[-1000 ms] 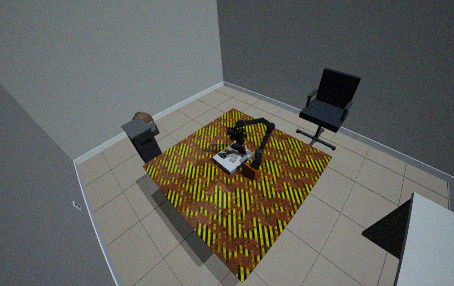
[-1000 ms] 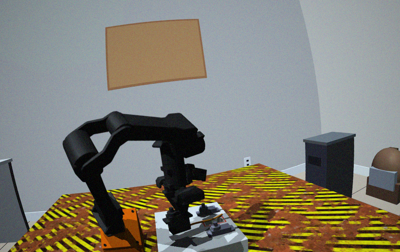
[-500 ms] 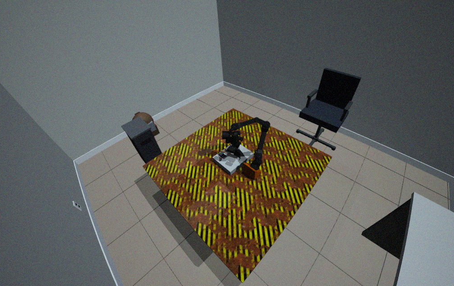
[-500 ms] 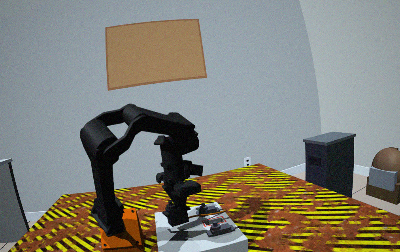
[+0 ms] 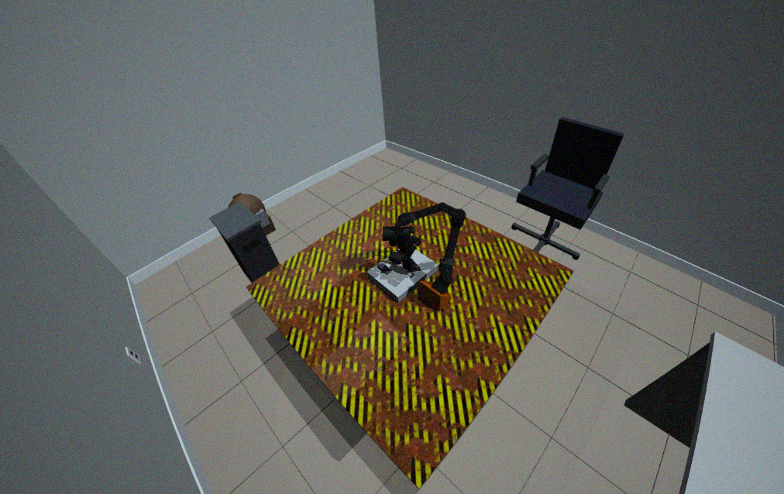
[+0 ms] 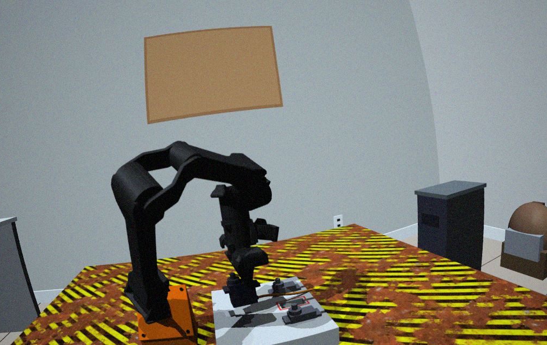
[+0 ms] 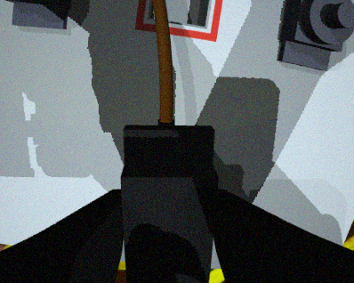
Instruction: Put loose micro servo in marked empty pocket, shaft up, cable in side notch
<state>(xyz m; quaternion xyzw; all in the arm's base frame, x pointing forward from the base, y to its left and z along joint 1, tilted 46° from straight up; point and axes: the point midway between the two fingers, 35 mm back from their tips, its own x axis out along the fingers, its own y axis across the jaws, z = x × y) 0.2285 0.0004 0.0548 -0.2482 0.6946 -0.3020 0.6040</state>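
Now: gripper tip 10 mm past the white deck and 100 mm above it.
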